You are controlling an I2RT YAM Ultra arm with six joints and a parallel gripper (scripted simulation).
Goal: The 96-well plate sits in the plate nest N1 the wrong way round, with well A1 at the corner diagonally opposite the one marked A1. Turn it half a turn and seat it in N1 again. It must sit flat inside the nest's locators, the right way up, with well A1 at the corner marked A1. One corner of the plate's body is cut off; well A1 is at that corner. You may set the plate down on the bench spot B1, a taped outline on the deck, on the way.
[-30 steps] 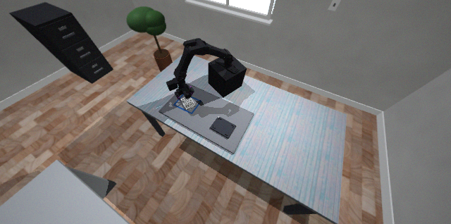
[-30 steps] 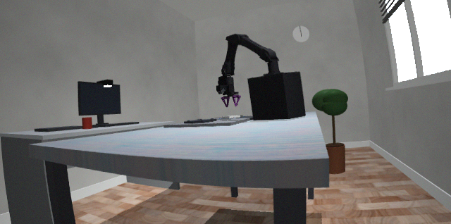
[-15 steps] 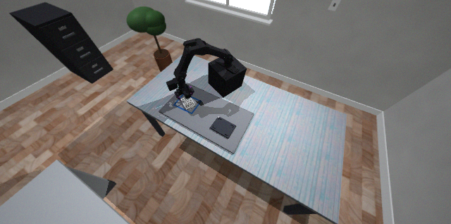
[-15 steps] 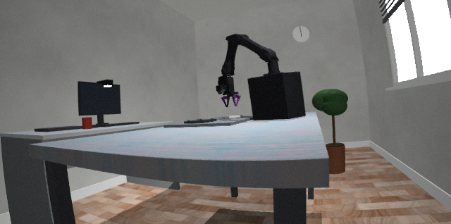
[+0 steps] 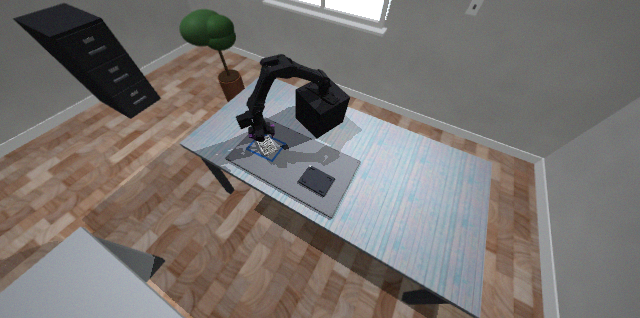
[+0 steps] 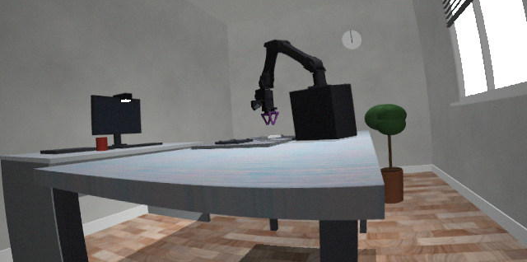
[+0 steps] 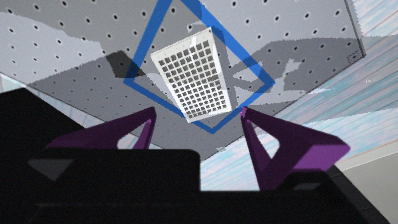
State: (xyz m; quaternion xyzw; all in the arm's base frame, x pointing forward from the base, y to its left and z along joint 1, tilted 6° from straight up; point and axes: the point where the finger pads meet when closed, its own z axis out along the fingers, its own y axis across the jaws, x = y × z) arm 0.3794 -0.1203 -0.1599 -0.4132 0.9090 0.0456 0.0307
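Right now the white 96-well plate is 8 cm below my hand. Round my hand: dark plate nest N1: 38 cm to the left, 8 cm below, 1 cm behind.
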